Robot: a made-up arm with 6 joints. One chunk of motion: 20 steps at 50 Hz.
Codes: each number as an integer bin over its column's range. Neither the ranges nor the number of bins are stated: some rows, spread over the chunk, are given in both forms.
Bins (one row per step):
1: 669 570 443 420 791 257
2: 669 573 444 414 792 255
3: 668 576 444 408 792 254
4: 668 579 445 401 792 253
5: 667 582 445 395 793 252
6: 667 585 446 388 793 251
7: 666 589 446 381 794 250
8: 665 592 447 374 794 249
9: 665 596 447 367 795 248
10: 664 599 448 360 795 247
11: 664 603 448 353 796 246
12: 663 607 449 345 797 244
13: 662 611 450 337 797 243
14: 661 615 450 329 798 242
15: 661 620 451 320 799 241
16: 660 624 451 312 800 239
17: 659 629 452 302 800 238
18: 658 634 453 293 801 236
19: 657 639 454 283 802 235
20: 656 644 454 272 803 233
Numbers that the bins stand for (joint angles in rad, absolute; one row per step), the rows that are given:
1: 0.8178 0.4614 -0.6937 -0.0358 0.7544 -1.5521
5: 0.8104 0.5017 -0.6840 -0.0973 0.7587 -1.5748
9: 0.8030 0.5486 -0.6744 -0.1663 0.7630 -1.5930
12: 0.7956 0.5855 -0.6647 -0.2205 0.7673 -1.6111
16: 0.7844 0.6425 -0.6550 -0.3017 0.7737 -1.6339
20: 0.7696 0.7096 -0.6404 -0.4002 0.7801 -1.6611
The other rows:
2: 0.8178 0.4715 -0.6889 -0.0505 0.7566 -1.5611
3: 0.8141 0.4815 -0.6889 -0.0653 0.7566 -1.5657
4: 0.8141 0.4916 -0.6840 -0.0826 0.7566 -1.5702
6: 0.8104 0.5117 -0.6792 -0.1146 0.7587 -1.5793
7: 0.8067 0.5251 -0.6792 -0.1318 0.7609 -1.5839
8: 0.8030 0.5352 -0.6744 -0.1490 0.7609 -1.5884
10: 0.7993 0.5587 -0.6695 -0.1835 0.7630 -1.5975
11: 0.7993 0.5721 -0.6695 -0.2008 0.7651 -1.6020
13: 0.7919 0.5989 -0.6598 -0.2402 0.7673 -1.6157
14: 0.7881 0.6123 -0.6598 -0.2598 0.7694 -1.6202
15: 0.7881 0.6291 -0.6550 -0.2820 0.7716 -1.6248
17: 0.7807 0.6593 -0.6501 -0.3263 0.7737 -1.6384
18: 0.7770 0.6760 -0.6453 -0.3485 0.7759 -1.6475
19: 0.7733 0.6928 -0.6404 -0.3731 0.7780 -1.6520

